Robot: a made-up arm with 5 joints. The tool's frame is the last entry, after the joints.
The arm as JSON. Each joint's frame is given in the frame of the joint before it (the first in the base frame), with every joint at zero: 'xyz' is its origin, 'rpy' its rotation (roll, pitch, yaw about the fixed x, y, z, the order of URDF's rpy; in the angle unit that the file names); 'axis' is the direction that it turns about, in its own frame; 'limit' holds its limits. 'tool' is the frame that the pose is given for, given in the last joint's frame.
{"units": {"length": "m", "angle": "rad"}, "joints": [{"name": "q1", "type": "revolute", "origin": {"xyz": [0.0, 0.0, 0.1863], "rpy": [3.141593, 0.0, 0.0]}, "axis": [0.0, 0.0, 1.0], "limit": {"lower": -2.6, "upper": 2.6}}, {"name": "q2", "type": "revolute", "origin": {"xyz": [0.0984, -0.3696, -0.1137], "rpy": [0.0, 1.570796, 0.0]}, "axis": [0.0, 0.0, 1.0], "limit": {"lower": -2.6, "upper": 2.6}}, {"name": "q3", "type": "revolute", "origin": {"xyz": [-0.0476, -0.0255, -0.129], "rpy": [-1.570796, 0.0, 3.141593]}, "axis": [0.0, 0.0, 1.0], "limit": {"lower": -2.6, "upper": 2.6}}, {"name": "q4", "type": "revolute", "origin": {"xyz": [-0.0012, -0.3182, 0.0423], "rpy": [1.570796, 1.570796, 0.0]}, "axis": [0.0, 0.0, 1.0], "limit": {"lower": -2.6, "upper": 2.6}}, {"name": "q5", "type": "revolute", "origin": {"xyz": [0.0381, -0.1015, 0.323], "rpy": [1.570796, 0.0, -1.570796]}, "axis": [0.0, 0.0, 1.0], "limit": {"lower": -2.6, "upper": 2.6}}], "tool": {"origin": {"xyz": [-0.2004, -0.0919, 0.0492], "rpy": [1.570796, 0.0, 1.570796]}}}
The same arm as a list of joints. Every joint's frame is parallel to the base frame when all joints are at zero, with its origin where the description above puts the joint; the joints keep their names.
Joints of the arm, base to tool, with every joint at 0 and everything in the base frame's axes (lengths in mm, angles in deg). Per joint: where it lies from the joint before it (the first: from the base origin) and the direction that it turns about. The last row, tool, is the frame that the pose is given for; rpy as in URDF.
q1: axis -z xyz 0 0 186.3
q2: axis +x xyz 98.4 369.6 113.7
q3: axis +y xyz -129 25.5 -47.6
q4: axis +x xyz 318.2 42.3 1.2
q5: axis +y xyz 323 -38.1 101.5
tool: xyz -91.9 49.2 -200.4 rpy 0 0 0
Joint limits (deg, base to tool): -148.97..148.97 -148.97..148.97 -148.97..148.97 -148.97..148.97 -148.97..148.97

